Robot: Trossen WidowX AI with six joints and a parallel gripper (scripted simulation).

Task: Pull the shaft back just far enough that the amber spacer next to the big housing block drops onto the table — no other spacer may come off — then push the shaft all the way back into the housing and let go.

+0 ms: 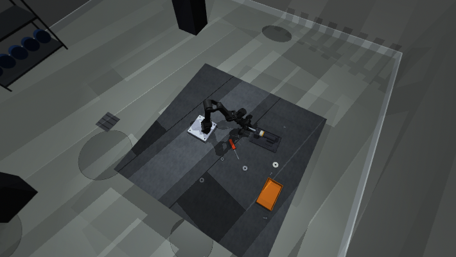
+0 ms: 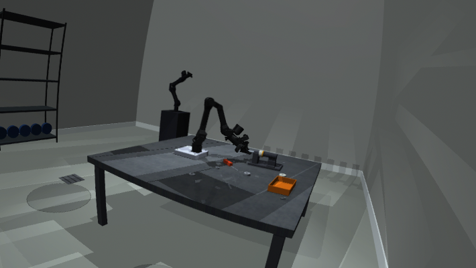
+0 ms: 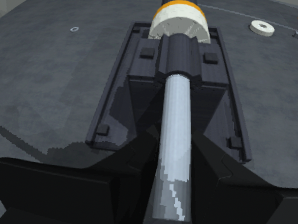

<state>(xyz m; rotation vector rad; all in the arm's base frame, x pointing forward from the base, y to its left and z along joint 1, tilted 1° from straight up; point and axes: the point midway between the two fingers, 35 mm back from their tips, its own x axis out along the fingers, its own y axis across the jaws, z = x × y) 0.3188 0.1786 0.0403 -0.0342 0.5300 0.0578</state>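
Now: gripper tip 2 cm short of the steel shaft and 2 cm below it. The rest, counted from my gripper tip: screwdriver: 6 cm behind, 20 cm to the right, 6 cm below; then amber spacer: 9 cm ahead, 1 cm to the left, 2 cm above; then cream spacer: 7 cm ahead, 2 cm above.
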